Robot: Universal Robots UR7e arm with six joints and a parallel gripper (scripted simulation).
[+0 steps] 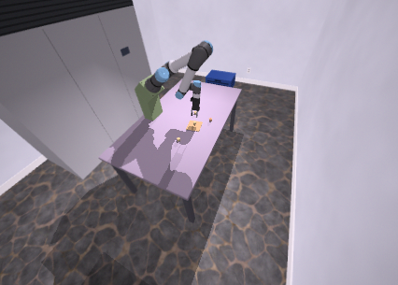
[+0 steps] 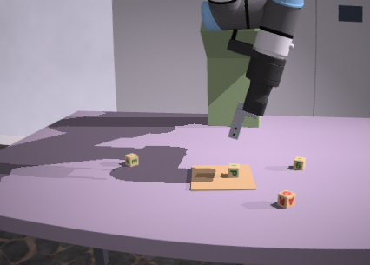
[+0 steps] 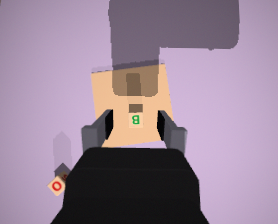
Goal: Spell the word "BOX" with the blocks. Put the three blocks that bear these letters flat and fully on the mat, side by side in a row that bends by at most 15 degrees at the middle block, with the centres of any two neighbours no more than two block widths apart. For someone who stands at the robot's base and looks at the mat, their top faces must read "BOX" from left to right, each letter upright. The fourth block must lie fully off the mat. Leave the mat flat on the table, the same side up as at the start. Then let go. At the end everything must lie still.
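My gripper is now 12 cm above the mat, 3 cm to the left of it and 1 cm short of it.
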